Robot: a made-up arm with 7 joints.
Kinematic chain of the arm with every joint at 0, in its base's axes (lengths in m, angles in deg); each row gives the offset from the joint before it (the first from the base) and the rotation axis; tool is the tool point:
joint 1: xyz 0 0 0.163 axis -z
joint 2: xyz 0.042 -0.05 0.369 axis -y
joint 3: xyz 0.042 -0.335 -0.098 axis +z
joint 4: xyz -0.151 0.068 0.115 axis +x
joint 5: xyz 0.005 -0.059 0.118 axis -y
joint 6: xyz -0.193 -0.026 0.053 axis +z
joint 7: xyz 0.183 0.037 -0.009 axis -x
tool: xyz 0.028 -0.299 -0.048
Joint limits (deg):
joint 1: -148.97..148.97
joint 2: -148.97..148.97
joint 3: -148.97..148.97
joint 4: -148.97..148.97
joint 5: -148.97..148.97
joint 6: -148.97..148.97
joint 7: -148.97..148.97
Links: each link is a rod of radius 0.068 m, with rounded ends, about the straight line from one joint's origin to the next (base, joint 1, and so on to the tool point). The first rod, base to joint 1, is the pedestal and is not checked.
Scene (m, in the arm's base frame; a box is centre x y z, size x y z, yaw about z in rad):
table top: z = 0
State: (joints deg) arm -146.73 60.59 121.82 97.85 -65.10 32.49 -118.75
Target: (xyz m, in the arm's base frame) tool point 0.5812 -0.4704 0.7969
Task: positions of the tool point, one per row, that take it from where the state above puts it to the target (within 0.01 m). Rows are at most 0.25 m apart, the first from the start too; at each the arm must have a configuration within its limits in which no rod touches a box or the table.
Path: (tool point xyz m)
1: 0.5083 0.4075 0.9345
2: 0.6322 0.2095 0.9217
3: 0.6884 -0.0191 0.8943
4: 0.6705 -0.2540 0.8526
5: 0.5812 -0.4704 0.7969

